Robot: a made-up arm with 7 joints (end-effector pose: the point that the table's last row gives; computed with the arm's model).
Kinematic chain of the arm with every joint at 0, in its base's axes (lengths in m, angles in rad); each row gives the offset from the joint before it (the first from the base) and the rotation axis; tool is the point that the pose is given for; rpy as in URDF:
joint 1: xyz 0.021 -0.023 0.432 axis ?
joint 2: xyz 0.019 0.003 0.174 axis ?
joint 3: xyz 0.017 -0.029 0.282 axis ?
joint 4: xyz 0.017 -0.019 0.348 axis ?
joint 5: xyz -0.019 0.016 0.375 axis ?
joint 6: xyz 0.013 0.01 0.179 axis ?
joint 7: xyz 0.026 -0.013 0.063 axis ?
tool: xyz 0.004 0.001 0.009 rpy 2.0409 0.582 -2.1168
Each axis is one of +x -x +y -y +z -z.
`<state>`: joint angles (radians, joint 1 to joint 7).
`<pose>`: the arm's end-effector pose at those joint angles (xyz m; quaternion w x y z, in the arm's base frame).
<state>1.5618 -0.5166 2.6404 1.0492 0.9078 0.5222 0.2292</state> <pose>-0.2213 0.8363 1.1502 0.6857 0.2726 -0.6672 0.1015</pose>
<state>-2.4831 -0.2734 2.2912 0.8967 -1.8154 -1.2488 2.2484</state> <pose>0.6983 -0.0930 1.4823 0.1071 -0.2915 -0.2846 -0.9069</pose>
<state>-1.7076 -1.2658 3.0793 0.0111 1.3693 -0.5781 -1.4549</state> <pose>0.2098 -1.1858 0.9954 0.0452 -0.1103 -0.5353 -0.8362</pose>
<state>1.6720 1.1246 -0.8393 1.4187 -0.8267 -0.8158 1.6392</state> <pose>0.3546 -0.9549 0.5210 0.0251 0.5050 0.1241 0.8538</pose>
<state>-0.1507 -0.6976 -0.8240 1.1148 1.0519 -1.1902 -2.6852</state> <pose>-0.3425 0.3190 1.5503 0.9091 0.3589 -0.0018 0.2115</pose>
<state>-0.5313 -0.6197 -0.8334 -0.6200 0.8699 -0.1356 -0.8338</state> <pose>-0.5208 -0.6903 1.4219 0.1164 -0.9864 0.0374 0.1102</pose>
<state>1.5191 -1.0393 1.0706 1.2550 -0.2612 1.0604 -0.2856</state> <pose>-0.5224 0.4116 1.2476 0.5339 -0.2353 0.2413 0.7755</pose>
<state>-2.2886 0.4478 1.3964 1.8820 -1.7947 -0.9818 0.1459</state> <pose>0.3020 0.6155 0.9718 0.3343 0.2078 -0.0302 -0.9188</pose>
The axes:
joint 1: -z
joint 2: +y
joint 3: -z
joint 4: +y
joint 5: -z
joint 6: +y
joint 7: -z

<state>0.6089 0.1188 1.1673 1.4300 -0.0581 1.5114 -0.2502</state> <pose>-0.0149 -0.6458 1.2111 0.1461 0.2943 -0.4244 0.8438</pose>
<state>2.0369 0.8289 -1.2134 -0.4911 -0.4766 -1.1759 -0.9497</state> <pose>-0.6399 -0.5948 1.4299 0.2840 -0.7047 0.6283 -0.1670</pose>
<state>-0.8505 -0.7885 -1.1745 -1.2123 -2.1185 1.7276 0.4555</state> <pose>-0.0926 -0.8289 0.9753 0.3417 -0.6058 0.3339 -0.6362</pose>
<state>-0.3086 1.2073 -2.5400 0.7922 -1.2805 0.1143 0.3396</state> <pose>0.7991 0.4315 1.3473 0.4365 0.2617 0.8596 0.0452</pose>
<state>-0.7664 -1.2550 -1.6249 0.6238 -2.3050 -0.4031 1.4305</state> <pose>-0.9955 -0.5272 0.9531 0.7240 0.6428 -0.0258 0.2489</pose>
